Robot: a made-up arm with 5 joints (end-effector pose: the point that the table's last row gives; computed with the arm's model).
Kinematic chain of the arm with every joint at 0, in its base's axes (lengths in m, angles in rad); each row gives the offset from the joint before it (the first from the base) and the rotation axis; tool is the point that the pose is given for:
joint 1: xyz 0 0 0.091 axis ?
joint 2: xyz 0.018 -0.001 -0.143 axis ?
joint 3: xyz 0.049 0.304 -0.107 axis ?
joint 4: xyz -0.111 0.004 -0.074 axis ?
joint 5: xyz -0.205 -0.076 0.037 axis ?
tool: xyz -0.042 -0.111 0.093
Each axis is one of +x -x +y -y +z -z.
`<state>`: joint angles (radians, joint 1 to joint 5).
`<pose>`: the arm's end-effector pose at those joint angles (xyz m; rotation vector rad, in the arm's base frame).
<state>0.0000 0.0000 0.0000 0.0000 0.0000</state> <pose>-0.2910 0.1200 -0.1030 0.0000 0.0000 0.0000</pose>
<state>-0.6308 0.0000 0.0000 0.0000 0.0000</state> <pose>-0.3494 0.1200 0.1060 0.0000 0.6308 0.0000</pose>
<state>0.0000 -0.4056 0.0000 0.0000 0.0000</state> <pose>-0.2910 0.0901 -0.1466 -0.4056 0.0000 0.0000</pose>
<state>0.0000 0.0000 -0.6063 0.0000 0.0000</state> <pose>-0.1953 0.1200 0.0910 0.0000 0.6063 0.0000</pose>
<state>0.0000 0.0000 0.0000 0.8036 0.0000</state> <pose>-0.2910 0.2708 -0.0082 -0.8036 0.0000 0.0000</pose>
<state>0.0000 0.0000 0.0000 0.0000 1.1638</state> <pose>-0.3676 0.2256 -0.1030 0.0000 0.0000 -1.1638</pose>
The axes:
joint 1: -y
joint 2: +x
joint 3: -y
joint 4: -x
joint 5: -z

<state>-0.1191 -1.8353 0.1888 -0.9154 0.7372</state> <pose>-0.3492 -0.3063 -0.0592 -0.8748 -0.2599 -0.4398</pose>
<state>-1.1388 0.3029 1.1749 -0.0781 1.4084</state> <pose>-0.5463 0.3783 0.0013 0.2050 0.1052 -1.6789</pose>
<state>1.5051 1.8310 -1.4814 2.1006 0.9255</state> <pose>-0.2354 -0.4298 0.0898 -0.3349 -2.0372 0.4542</pose>
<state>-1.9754 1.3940 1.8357 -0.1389 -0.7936</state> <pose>-0.1365 0.3839 0.0315 -0.2860 0.1448 -0.5298</pose>
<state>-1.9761 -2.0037 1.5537 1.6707 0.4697</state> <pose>-0.3096 -0.6535 0.2327 -0.3438 -1.3578 1.1790</pose>
